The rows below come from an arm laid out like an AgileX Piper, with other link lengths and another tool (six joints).
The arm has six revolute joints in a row. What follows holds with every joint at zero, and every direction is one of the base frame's. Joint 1 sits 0.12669 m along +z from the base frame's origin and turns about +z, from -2.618 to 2.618 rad. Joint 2 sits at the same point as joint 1 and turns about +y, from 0 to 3.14 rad. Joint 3 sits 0.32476 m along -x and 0.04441 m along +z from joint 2 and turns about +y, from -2.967 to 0 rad. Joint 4 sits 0.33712 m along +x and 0.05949 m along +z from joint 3 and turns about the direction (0.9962, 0, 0.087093), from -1.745 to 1.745 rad. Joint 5 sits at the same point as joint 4 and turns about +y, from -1.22 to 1.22 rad. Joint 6 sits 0.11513 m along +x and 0.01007 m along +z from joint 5 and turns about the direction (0.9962, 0, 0.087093), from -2.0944 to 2.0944 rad. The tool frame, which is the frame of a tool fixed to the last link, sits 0.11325 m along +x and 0.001 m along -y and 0.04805 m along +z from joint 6; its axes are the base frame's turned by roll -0.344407, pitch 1.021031 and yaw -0.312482 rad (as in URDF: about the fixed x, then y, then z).
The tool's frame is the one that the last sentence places.
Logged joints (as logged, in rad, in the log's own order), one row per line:
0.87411 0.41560 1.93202 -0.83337 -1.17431 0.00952
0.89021 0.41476 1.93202 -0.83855 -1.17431 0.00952
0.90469 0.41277 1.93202 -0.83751 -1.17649 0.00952
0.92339 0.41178 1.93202 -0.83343 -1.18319 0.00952
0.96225 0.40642 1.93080 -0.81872 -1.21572 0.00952
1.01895 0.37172 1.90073 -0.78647 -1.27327 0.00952
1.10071 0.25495 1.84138 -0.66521 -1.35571 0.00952
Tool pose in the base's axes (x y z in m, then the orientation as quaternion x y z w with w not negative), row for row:
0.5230 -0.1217 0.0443 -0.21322 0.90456 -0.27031 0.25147
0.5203 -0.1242 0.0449 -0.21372 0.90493 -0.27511 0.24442
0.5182 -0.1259 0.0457 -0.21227 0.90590 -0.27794 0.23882
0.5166 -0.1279 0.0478 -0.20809 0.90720 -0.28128 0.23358
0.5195 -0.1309 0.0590 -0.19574 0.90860 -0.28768 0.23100
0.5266 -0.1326 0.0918 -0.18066 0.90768 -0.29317 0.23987
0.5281 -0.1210 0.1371 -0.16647 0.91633 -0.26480 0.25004
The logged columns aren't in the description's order. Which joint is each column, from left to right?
Columns, left to right: joint 5, joint 6, joint 2, joint 4, joint 3, joint 1.
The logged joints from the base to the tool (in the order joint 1, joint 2, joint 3, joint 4, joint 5, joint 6), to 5 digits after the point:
0.00952 1.93202 -1.17431 -0.83337 0.87411 0.41560
0.00952 1.93202 -1.17431 -0.83855 0.89021 0.41476
0.00952 1.93202 -1.17649 -0.83751 0.90469 0.41277
0.00952 1.93202 -1.18319 -0.83343 0.92339 0.41178
0.00952 1.93080 -1.21572 -0.81872 0.96225 0.40642
0.00952 1.90073 -1.27327 -0.78647 1.01895 0.37172
0.00952 1.84138 -1.35571 -0.66521 1.10071 0.25495

